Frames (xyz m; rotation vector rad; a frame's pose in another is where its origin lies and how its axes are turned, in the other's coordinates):
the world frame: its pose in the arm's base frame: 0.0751 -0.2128 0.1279 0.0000 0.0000 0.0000
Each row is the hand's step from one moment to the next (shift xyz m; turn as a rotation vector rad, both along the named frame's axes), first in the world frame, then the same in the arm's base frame.
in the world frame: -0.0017 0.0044 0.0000 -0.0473 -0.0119 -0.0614
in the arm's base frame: -0.0017 0.0044 0.0000 -0.0473 -0.0119 -0.0614
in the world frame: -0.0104 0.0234 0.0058 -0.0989 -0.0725 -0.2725
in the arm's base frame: -0.0104 0.0234 0.0058 -0.0989 -0.0725 -0.2725
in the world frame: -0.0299 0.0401 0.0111 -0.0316 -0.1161 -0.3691
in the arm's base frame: -0.0299 0.0401 0.0111 -0.0316 -0.1161 -0.3691
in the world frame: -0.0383 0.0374 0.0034 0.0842 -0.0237 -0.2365
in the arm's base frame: -0.0383 0.0374 0.0034 0.0842 -0.0237 -0.2365
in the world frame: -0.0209 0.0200 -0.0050 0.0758 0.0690 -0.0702
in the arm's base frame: -0.0209 0.0200 -0.0050 0.0758 0.0690 -0.0702
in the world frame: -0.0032 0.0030 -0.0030 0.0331 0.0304 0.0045
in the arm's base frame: -0.0032 0.0030 -0.0030 0.0331 0.0304 0.0045
